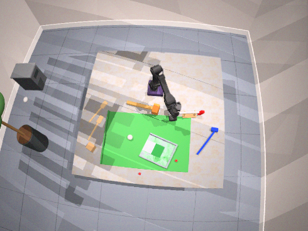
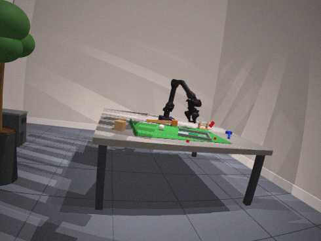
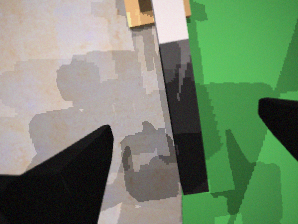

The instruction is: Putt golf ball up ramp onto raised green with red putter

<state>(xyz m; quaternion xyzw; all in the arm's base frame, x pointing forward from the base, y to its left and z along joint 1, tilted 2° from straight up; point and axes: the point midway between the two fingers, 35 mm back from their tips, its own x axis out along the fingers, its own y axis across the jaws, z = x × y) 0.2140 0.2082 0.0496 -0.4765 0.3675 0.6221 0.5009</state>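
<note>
Right now my gripper tip is 30 mm past the red putter, 110 mm to the right of it and 10 mm below it. Round my gripper tip: white golf ball (270 mm ahead, 330 mm to the right, 30 mm below); green mat (270 mm ahead, 190 mm to the right, 50 mm below); blue putter (170 mm ahead, 320 mm to the left, 40 mm below).
</note>
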